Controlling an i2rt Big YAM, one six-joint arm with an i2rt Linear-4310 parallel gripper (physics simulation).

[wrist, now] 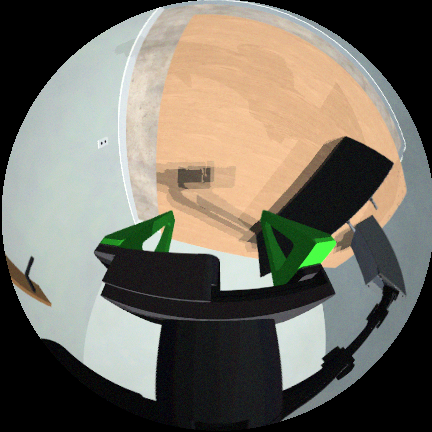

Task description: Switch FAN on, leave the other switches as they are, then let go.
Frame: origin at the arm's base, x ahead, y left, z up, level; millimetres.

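Seen in the pictures: gripper, between the fingertips: (217, 214).
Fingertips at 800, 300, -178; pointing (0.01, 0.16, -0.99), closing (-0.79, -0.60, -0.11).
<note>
Offsets run from my fingertips to a thing's middle, as dx, dy, dz. "spot": to the spot under its first point. Level surfaces: height alone.
A black box @(-363, -86, -178) (340, 185) stands on the table to the right of my gripper in the wrist view, its dark top towards me. Two thin metal switch levers, one @(spot: -409, -279, -128) (373, 203) further away and one @(spot: -435, -165, -126) (351, 226) nearer, stick out from its right side. The face with the labels is hidden, so I cannot tell which lever is FAN or how the switches are set. My gripper (217, 214) is open and empty, with its green fingers wide apart. The right finger overlaps the near left end of the box in the view, and no contact can be made out.
The wooden table top @(dz -244) (220, 115) carries shadows of the arm and box. A grey panel (375, 250) with a black jointed linkage (377, 315) is at the right, near the levers. A wooden piece (25, 285) with a dark rod is at the far left. A wall socket (102, 143) shows at the left.
</note>
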